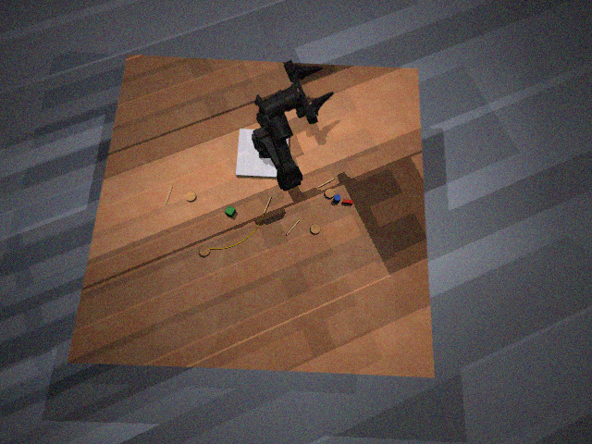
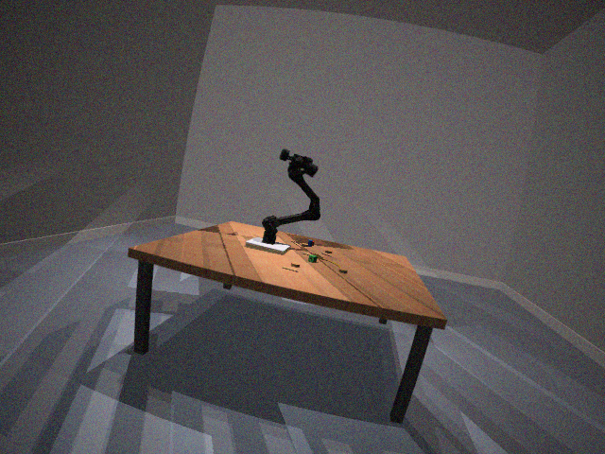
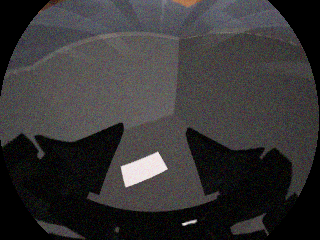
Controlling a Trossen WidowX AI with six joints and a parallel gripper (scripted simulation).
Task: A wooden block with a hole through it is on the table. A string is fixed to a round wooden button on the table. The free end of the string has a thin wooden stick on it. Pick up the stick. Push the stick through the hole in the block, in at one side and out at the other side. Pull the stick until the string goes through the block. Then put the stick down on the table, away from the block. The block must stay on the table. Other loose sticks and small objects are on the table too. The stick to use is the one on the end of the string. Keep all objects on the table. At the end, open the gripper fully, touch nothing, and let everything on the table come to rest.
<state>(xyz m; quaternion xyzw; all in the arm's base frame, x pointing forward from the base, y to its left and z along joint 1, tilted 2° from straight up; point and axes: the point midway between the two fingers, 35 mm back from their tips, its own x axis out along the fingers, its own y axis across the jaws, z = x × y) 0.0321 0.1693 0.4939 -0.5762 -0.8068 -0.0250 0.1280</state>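
Now: the green block 220 mm ahead of my gripper tip, 360 mm to the right of it and 510 mm below it. Also, from my gripper tip: red piece 200 mm ahead, 110 mm to the left, 510 mm below; then blue piece 190 mm ahead, 70 mm to the left, 510 mm below; then thin wooden stick 210 mm ahead, 220 mm to the right, 520 mm below.
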